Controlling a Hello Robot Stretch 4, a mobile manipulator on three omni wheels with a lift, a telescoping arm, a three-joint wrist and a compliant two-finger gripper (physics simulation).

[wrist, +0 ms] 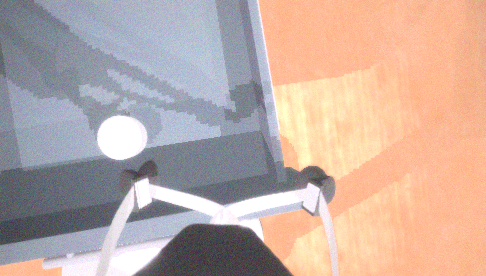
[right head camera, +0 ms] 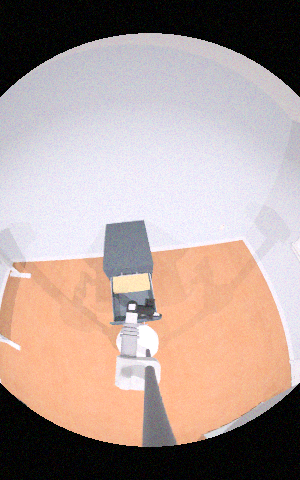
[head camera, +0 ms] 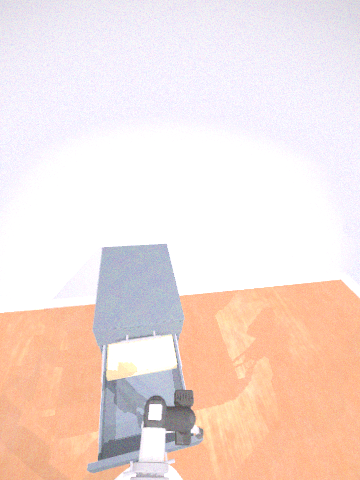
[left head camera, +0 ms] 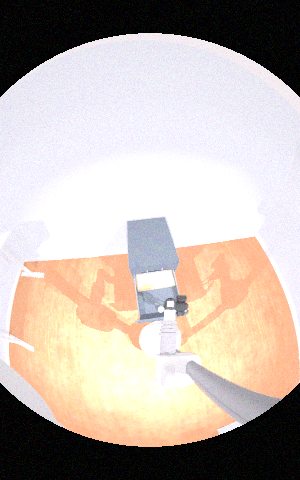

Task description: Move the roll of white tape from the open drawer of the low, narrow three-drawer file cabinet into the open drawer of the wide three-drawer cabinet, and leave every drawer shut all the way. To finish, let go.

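Frame: origin at the robot's base, x ahead, y left, z up, level; metres.
Seen in the pictures: gripper, fingertip midpoint: [wrist: 233, 179]; robot's base, link origin: [right head camera: 138, 341] [left head camera: 159, 338].
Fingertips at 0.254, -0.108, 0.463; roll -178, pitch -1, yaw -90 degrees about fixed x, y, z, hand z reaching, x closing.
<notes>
Pixels of each thing's top centre, then the offset from my fingertips to it, as dx, dy, dz. "spot": a spot on its surface instead.
- white tape, top centre: [wrist: 119, 137] [left head camera: 160, 308] +0.031, +0.129, -0.075
- cream-coloured flat item, surface spot: [head camera: 142, 356] [left head camera: 155, 280] [right head camera: 130, 283] spot: +0.288, +0.188, -0.048
The low, narrow grey file cabinet [head camera: 137, 285] [left head camera: 150, 242] [right head camera: 127, 245] stands against the wall with its top drawer [wrist: 265, 90] pulled out. The roll of white tape [wrist: 121, 137] [left head camera: 161, 309] is in the front part of this drawer; in the head camera view the wrist seems to hide it. My gripper [wrist: 233, 179] [head camera: 183, 426] [left head camera: 179, 309] [right head camera: 148, 311] is open and empty, above the drawer's front right corner. In the wrist view its left fingertip is over the drawer, just below and right of the tape, and its right fingertip is outside the corner. The wide three-drawer cabinet cannot be made out.
A cream-coloured flat item [head camera: 142, 356] [left head camera: 155, 281] [right head camera: 131, 283] lies at the back of the open drawer. White legs [left head camera: 32, 274] [right head camera: 21, 275] of some furniture stand at the far left. A grey-white edge [right head camera: 240, 417] shows at the lower right of the right head view.
</notes>
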